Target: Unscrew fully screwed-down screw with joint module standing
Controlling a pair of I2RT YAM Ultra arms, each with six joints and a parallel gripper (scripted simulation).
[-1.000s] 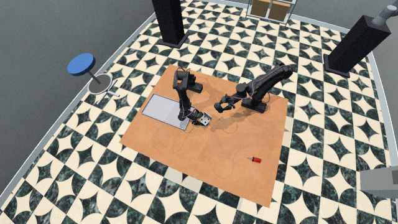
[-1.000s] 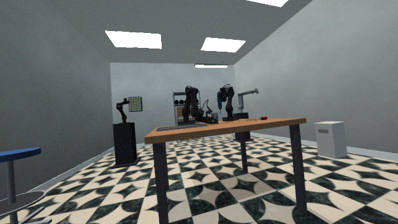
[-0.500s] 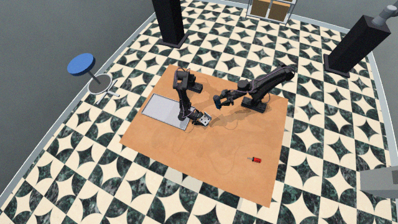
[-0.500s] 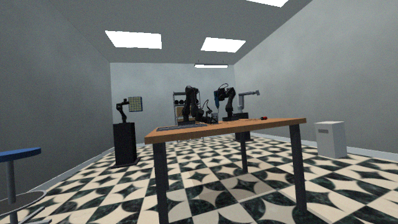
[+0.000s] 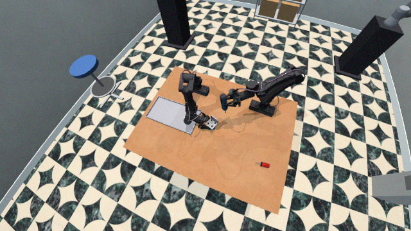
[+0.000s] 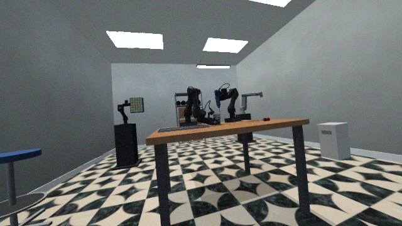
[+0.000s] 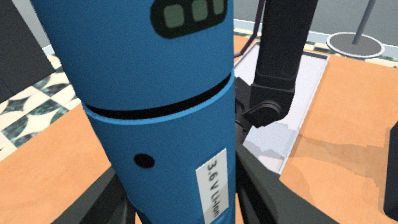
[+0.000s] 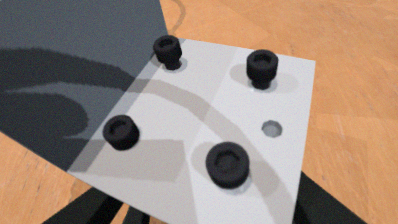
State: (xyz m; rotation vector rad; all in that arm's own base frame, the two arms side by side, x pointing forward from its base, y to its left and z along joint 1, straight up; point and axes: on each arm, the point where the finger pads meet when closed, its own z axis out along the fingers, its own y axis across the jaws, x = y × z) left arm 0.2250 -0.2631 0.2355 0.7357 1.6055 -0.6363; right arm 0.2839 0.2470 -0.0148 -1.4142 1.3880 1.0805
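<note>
Right now my right hand is right at the round joint module. Round my right hand: grey mat 330 mm to the right, 20 mm below, 10 mm ahead; then grey bracket 50 mm above; then screw 50 mm above, 20 mm to the right, 10 mm ahead.
</note>
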